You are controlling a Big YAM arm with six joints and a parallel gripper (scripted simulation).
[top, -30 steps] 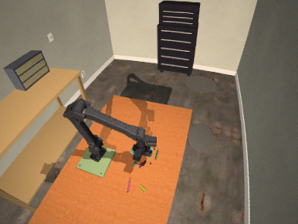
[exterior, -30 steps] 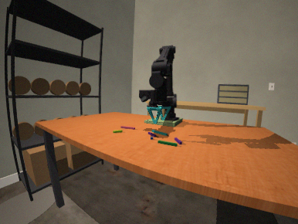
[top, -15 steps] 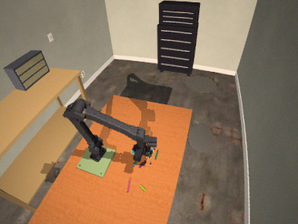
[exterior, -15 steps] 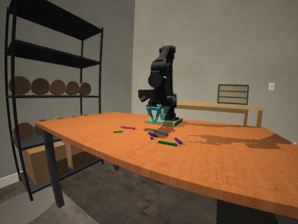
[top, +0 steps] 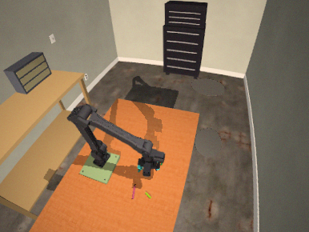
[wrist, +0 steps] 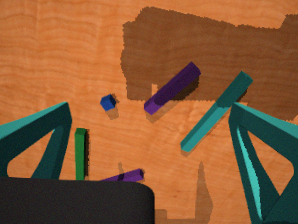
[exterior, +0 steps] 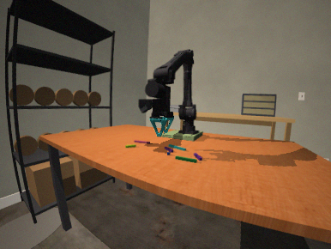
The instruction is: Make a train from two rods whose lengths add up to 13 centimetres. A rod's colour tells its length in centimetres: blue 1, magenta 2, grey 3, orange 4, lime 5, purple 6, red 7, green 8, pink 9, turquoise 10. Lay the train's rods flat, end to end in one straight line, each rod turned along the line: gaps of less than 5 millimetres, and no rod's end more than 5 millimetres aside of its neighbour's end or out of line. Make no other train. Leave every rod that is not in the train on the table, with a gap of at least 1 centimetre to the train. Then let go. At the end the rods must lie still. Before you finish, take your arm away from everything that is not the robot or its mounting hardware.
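The lime rod lies 6 cm ahead of my hand, 14 cm to the right of it and 8 cm below it. The rest, counted from my hand: green rod (3 cm ahead, 14 cm to the left, 8 cm below); then tiny blue rod (2 cm ahead, 5 cm to the left, 8 cm below); then turquoise rod (8 cm behind, 3 cm to the left, 8 cm below).
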